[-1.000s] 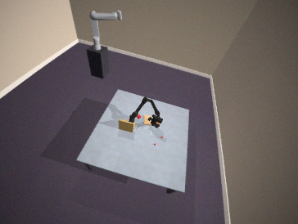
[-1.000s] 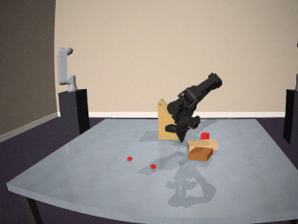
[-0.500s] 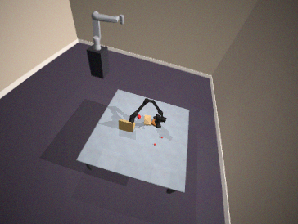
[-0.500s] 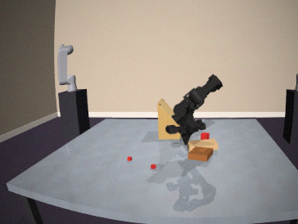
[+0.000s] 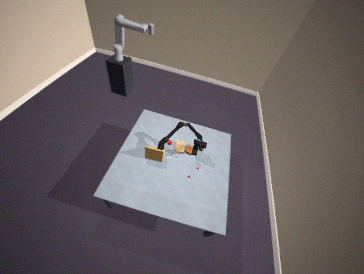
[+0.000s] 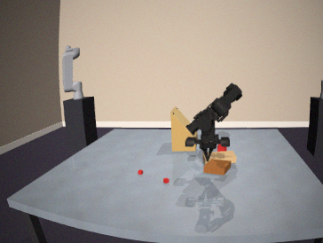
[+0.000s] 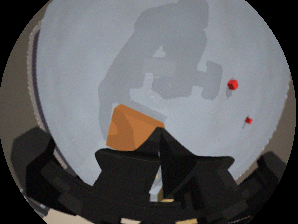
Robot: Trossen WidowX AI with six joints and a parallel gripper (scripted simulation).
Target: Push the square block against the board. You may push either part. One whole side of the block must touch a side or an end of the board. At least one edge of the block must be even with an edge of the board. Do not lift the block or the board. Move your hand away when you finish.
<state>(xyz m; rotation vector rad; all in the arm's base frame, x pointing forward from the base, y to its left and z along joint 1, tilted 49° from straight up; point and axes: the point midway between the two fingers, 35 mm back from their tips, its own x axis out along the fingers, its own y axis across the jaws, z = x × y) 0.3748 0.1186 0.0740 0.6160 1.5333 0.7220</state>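
My gripper tip is 31 cm past the red cube, 5 cm to the right of it and 4 cm above it. The rest, counted from my gripper tip: tan board (18 cm behind, 5 cm to the left, 5 cm below); brown square block (5 cm behind, 4 cm to the left, 5 cm below).
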